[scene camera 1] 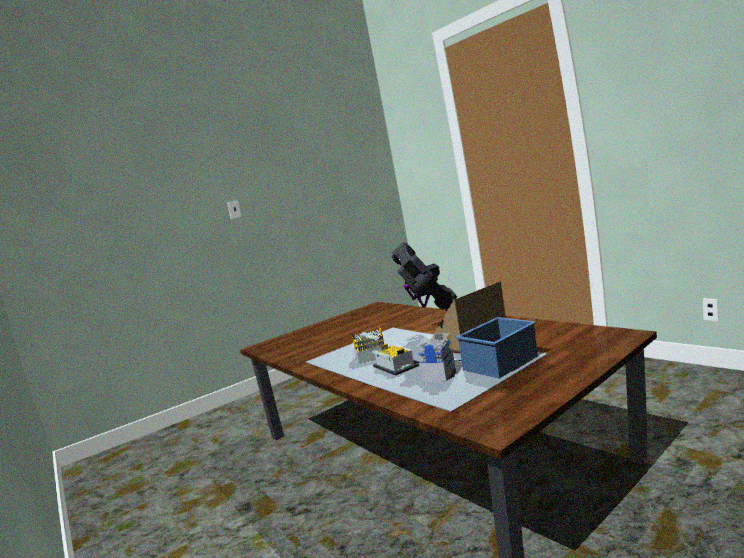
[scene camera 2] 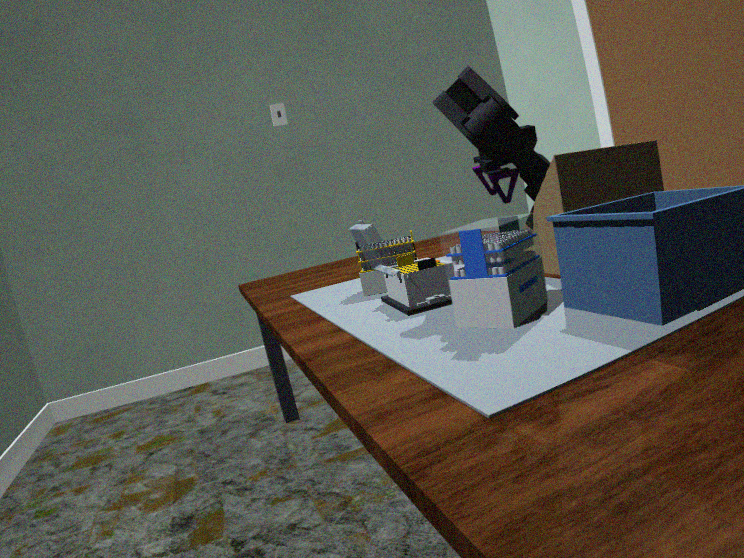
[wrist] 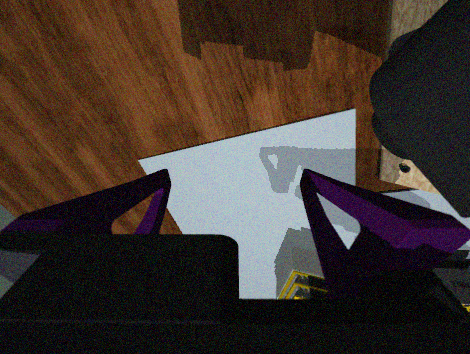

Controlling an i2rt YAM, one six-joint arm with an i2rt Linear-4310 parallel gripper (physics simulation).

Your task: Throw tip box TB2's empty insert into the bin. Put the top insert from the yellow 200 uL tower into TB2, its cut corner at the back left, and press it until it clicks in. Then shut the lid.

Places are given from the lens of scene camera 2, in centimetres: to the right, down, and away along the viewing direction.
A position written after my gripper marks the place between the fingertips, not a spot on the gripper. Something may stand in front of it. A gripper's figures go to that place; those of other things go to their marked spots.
my gripper (scene camera 2: 500,198): 30, -18, 110
blue bin (scene camera 2: 653,258): 29, -2, 46
pale mat (scene camera 2: 491,370): 12, 9, 46
The marked spots on the blue bin and the pale mat are 21 cm apart.
